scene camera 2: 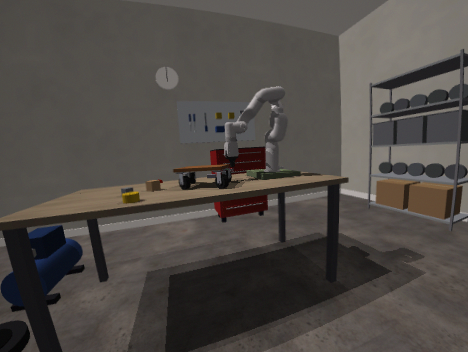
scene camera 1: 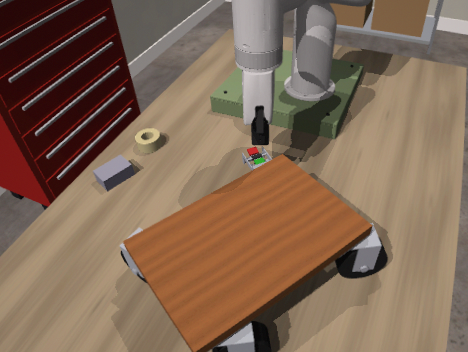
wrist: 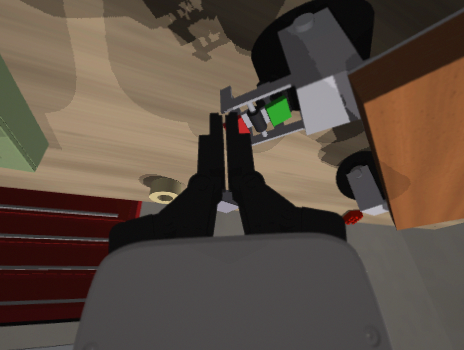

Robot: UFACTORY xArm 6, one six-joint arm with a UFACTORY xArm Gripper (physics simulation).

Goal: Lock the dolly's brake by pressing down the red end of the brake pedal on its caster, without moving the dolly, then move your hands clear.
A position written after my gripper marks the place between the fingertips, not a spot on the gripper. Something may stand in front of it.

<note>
In view: my gripper (scene camera 1: pixel 260 142), a grey block (scene camera 1: pixel 117 170) and a dolly (scene camera 1: pixel 215 265).
The dolly shows as well in scene camera 2 (scene camera 2: pixel 222 180) and in the wrist view (wrist: pixel 320 65). My gripper shows as well in the wrist view (wrist: pixel 224 129).
</note>
